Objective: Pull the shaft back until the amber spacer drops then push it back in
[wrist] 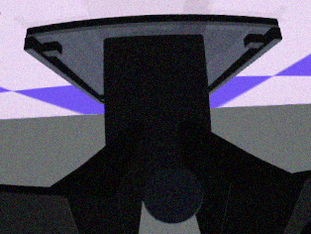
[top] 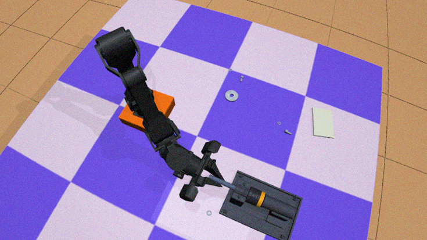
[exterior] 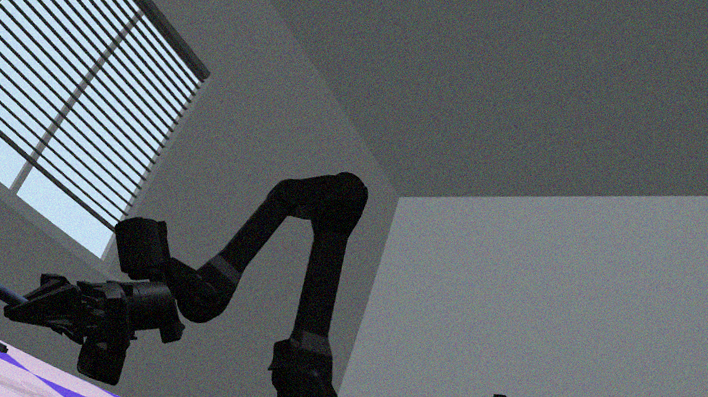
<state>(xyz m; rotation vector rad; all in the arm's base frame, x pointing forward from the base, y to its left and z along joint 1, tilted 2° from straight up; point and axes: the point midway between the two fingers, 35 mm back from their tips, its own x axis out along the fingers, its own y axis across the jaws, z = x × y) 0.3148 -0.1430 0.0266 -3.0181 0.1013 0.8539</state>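
Now: gripper tip 40 mm short of the shaft and 20 mm below it. From my gripper tip the other things lie so: amber spacer (120 mm ahead, 10 mm to the right, 20 mm above); pale card (280 mm ahead, 370 mm to the left, 60 mm below).
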